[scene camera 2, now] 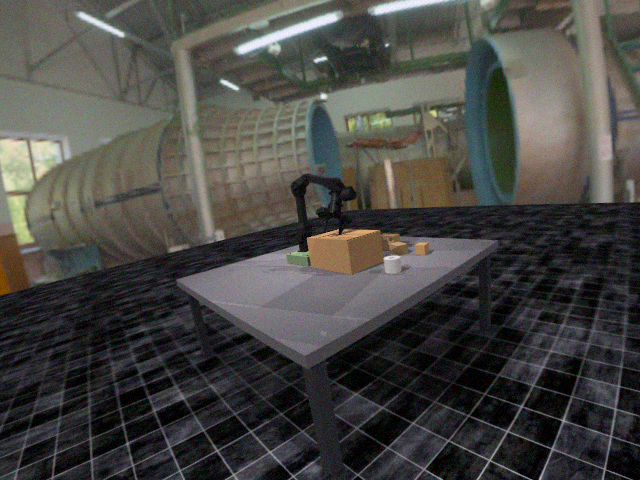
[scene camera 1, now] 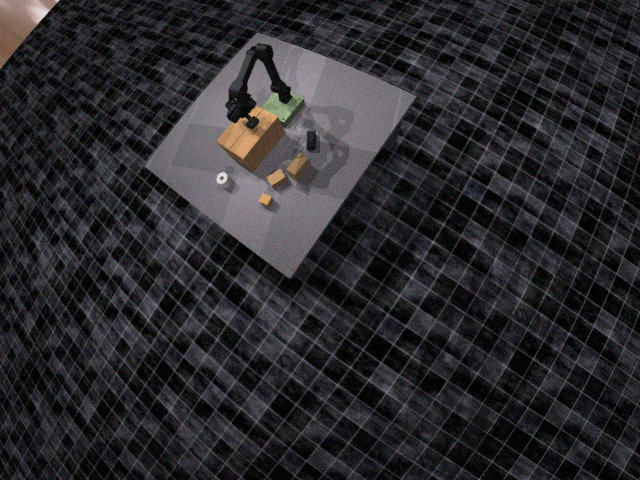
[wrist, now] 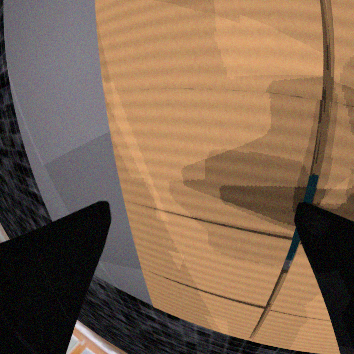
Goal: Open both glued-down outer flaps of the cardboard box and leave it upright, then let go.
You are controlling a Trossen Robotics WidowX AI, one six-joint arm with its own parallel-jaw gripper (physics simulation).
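Pixels of known places: gripper, fingertip midpoint: [scene camera 2: 332,232] [scene camera 1: 241,121] [wrist: 206,212]; arm's base at its link origin: [scene camera 2: 305,250] [scene camera 1: 285,98].
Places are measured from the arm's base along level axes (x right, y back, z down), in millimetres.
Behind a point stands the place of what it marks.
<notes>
The cardboard box [scene camera 1: 267,140] @[x -123, y -302, z -37 mm] [scene camera 2: 330,254] @[x 97, y -350, z -31 mm] [wrist: 175,120] @[x 54, y -271, z -102 mm] stands upright on the table. Its top flaps look flat and closed, with a long dark seam [wrist: 327,55] @[x -13, y -237, z -96 mm] between the outer ones. A short teal strip [wrist: 311,188] @[x -15, y -302, z -87 mm] shows in this seam beside the right fingertip in the wrist view. My gripper [scene camera 1: 248,121] @[x 31, y -306, z -120 mm] [scene camera 2: 333,230] @[x 31, y -306, z -120 mm] [wrist: 206,212] @[x 31, y -306, z -120 mm] is open and empty, low over the box top. In the wrist view, the right fingertip overlaps the seam and the left one lies past the box's left edge, over the table. Whether a fingertip touches the cardboard cannot be told.
The grey table [scene camera 1: 310,227] @[x -598, y -556, z 52 mm] [scene camera 2: 248,299] @[x 527, y -324, z 52 mm] also carries a green base plate [scene camera 1: 279,112] @[x -33, y -102, z 0 mm] [scene camera 2: 296,258] @[x 97, y -51, z 17 mm] by the arm's foot, a white roll [scene camera 1: 223,179] @[x -34, y -620, z -11 mm] [scene camera 2: 392,264] @[x 10, y -642, z 11 mm], three small tan blocks [scene camera 1: 298,165] @[x -366, y -330, z -29 mm] [scene camera 1: 276,178] @[x -294, y -448, z 2 mm] [scene camera 1: 265,199] @[x -319, y -575, z 2 mm] and a black object [scene camera 1: 311,140] @[x -308, y -151, z 20 mm].
</notes>
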